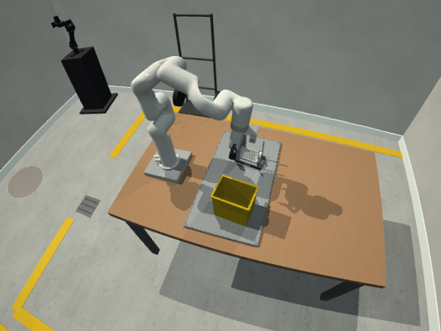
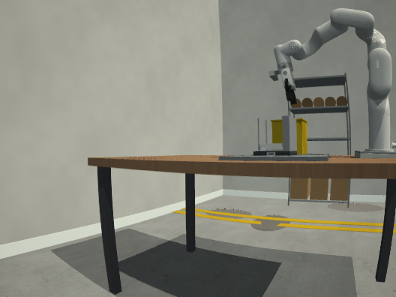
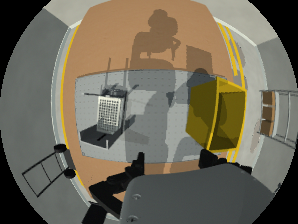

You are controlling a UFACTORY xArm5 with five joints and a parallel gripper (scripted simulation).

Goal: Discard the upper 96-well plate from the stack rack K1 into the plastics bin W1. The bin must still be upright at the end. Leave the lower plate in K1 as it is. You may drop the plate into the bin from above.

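My hand is 70 mm short of the white 96-well plate, 170 mm to the right of it and 210 mm above it. From my hand the other things lie so: yellow plastics bin: 10 mm ahead, 180 mm to the right, 170 mm below.
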